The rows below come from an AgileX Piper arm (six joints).
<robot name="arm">
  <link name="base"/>
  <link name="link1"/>
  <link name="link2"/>
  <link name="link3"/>
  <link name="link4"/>
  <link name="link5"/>
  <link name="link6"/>
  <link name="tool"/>
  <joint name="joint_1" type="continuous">
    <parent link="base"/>
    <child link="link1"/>
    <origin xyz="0 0 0.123" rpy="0 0 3.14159"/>
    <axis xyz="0 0 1"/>
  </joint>
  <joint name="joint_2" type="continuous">
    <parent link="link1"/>
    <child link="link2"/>
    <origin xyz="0 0 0" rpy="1.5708 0 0"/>
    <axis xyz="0 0 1"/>
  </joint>
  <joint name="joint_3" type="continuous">
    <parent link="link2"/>
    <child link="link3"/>
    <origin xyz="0.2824 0.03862 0" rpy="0 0 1.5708"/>
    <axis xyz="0 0 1"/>
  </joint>
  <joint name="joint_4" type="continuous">
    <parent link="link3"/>
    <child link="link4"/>
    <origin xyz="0.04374 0.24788 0" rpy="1.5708 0 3.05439"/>
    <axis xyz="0 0 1"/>
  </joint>
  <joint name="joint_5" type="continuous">
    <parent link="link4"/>
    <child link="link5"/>
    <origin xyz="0 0 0" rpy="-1.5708 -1.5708 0"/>
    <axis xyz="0 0 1"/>
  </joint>
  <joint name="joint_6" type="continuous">
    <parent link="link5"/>
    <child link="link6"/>
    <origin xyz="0.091 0 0" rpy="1.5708 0 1.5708"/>
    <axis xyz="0 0 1"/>
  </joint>
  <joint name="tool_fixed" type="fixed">
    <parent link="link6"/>
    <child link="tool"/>
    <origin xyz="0 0 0"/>
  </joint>
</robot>
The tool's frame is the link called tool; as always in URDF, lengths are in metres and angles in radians. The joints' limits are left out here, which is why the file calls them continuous.
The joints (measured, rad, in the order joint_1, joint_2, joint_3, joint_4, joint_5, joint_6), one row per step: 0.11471, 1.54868, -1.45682, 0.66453, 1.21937, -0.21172; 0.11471, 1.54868, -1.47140, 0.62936, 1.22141, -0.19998; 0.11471, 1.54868, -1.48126, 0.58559, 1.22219, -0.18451; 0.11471, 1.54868, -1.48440, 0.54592, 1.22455, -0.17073; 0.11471, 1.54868, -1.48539, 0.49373, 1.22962, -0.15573; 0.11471, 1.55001, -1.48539, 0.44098, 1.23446, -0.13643; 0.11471, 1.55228, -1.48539, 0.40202, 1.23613, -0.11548; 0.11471, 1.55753, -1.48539, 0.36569, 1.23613, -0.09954; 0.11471, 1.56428, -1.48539, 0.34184, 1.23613, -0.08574; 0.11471, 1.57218, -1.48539, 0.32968, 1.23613, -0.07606; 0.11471, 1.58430, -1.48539, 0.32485, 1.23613, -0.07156; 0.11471, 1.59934, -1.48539, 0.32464, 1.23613, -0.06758; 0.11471, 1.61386, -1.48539, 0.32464, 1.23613, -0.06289; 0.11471, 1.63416, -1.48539, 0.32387, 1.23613, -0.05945; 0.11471, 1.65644, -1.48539, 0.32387, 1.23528, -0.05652
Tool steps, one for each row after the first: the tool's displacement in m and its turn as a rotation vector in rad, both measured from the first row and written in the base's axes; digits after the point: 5 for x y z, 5 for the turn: 0.00076, -0.00229, 0.00225, -0.03019, -0.00982, -0.00765; 0.00151, -0.00528, 0.00288, -0.06818, -0.01509, -0.01961; 0.00181, -0.00809, 0.00188, -0.10347, -0.01330, -0.02970; 0.00191, -0.01191, -0.00020, -0.15140, -0.00846, -0.03996; 0.00231, -0.01586, -0.00280, -0.19891, 0.00022, -0.05426; 0.00307, -0.01883, -0.00493, -0.23196, 0.00929, -0.07148; 0.00463, -0.02157, -0.00776, -0.26405, 0.01709, -0.08527; 0.00638, -0.02330, -0.01061, -0.28467, 0.02682, -0.09668; 0.00826, -0.02408, -0.01347, -0.29518, 0.03732, -0.10405; 0.01096, -0.02416, -0.01750, -0.30069, 0.05057, -0.10621; 0.01420, -0.02380, -0.02238, -0.30232, 0.06718, -0.10736; 0.01726, -0.02345, -0.02713, -0.30350, 0.08365, -0.10918; 0.02142, -0.02304, -0.03386, -0.30681, 0.10504, -0.10914; 0.02590, -0.02253, -0.04131, -0.30974, 0.12750, -0.10876
